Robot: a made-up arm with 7 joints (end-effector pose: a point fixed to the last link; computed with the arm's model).
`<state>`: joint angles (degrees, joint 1 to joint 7).
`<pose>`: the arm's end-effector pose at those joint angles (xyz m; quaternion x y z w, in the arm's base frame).
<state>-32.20 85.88 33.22 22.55 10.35 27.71 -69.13</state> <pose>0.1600 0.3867 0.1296 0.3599 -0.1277 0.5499 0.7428</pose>
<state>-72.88 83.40 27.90 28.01 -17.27 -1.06 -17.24</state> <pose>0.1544 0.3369 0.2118 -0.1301 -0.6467 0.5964 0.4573</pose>
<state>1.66 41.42 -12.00 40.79 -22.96 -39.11 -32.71</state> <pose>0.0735 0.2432 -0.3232 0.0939 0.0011 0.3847 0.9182</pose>
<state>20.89 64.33 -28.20 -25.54 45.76 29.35 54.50</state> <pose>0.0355 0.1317 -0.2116 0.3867 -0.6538 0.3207 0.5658</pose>
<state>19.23 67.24 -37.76 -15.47 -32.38 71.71 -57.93</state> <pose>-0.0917 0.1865 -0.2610 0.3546 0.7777 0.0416 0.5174</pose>
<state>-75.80 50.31 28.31 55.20 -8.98 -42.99 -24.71</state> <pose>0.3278 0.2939 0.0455 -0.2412 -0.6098 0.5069 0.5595</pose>
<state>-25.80 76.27 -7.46 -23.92 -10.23 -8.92 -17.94</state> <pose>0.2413 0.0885 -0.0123 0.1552 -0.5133 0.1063 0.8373</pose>
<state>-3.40 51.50 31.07 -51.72 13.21 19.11 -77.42</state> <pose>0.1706 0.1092 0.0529 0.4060 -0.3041 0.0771 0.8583</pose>
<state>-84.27 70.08 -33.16 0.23 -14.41 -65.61 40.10</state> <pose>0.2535 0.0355 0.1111 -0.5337 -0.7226 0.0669 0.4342</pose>
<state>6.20 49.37 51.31 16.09 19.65 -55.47 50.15</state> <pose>0.0862 0.3182 -0.0738 0.0405 -0.7782 0.5684 0.2639</pose>
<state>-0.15 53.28 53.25 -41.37 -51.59 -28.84 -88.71</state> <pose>0.1047 0.1244 0.1322 0.0852 -0.5721 -0.2325 0.7819</pose>
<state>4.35 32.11 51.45 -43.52 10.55 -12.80 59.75</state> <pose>0.0948 0.1722 0.0116 -0.1610 -0.7509 0.6384 0.0530</pose>
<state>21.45 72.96 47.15 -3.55 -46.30 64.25 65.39</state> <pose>0.0799 0.2903 -0.0406 0.4636 -0.1722 0.8651 0.0835</pose>
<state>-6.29 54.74 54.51 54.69 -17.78 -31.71 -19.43</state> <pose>0.0238 0.4331 -0.1392 0.0782 -0.3285 0.7995 0.4967</pose>
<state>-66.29 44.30 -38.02 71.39 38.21 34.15 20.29</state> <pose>0.3048 0.2774 -0.1636 0.7214 -0.3827 0.4775 0.3241</pose>
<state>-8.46 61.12 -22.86 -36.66 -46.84 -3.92 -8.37</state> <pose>0.1610 0.0179 -0.1392 -0.1642 -0.0510 0.2059 0.9634</pose>
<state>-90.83 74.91 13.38 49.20 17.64 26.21 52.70</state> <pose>0.2357 0.3490 0.1144 -0.0487 0.4176 -0.8979 0.1301</pose>
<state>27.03 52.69 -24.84 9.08 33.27 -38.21 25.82</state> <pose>-0.0502 0.1449 -0.2866 0.2248 -0.2524 0.1935 0.9210</pose>
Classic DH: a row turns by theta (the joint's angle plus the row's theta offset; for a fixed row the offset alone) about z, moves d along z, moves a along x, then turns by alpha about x. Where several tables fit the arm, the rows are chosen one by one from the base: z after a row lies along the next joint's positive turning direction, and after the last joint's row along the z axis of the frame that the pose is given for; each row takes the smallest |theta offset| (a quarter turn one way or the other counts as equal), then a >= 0, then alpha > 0; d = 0 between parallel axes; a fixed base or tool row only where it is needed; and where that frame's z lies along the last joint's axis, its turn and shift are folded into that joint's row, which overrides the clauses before.
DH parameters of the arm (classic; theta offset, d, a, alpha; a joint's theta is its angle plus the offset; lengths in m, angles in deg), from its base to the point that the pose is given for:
base (fixed): -4.07 0.0169 -0.0085 -74.51
joint 1: -75.12 0.0102 -0.0203 -90
joint 2: 74 -0.036 -0.003 90
joint 3: -90 -0.1898 0.0046 90
joint 4: -90 -0.007 0.0321 90
joint 5: 0 0.1859 -0.0073 -90
joint 6: -90 -0.016 0.0878 90
joint 7: 75.7 -0.062 0.0235 -20.13
tool (fixed): 2.15 0.0375 0 0

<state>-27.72 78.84 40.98 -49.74 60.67 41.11 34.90</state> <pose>0.0495 0.0991 0.1532 -0.0385 0.8420 -0.4356 0.3159</pose>
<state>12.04 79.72 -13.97 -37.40 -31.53 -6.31 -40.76</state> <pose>0.1359 0.0648 -0.1497 0.0903 0.0138 -0.0839 0.9923</pose>
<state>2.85 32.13 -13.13 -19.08 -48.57 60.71 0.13</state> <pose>0.0723 0.0426 -0.2674 0.1566 0.4315 0.3978 0.7944</pose>
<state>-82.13 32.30 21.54 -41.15 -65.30 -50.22 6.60</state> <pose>0.0707 0.0911 0.1645 -0.8748 -0.4253 -0.1767 0.1506</pose>
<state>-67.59 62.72 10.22 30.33 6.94 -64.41 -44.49</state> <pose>0.2723 0.1900 0.1305 0.1774 -0.7863 0.0489 0.5898</pose>
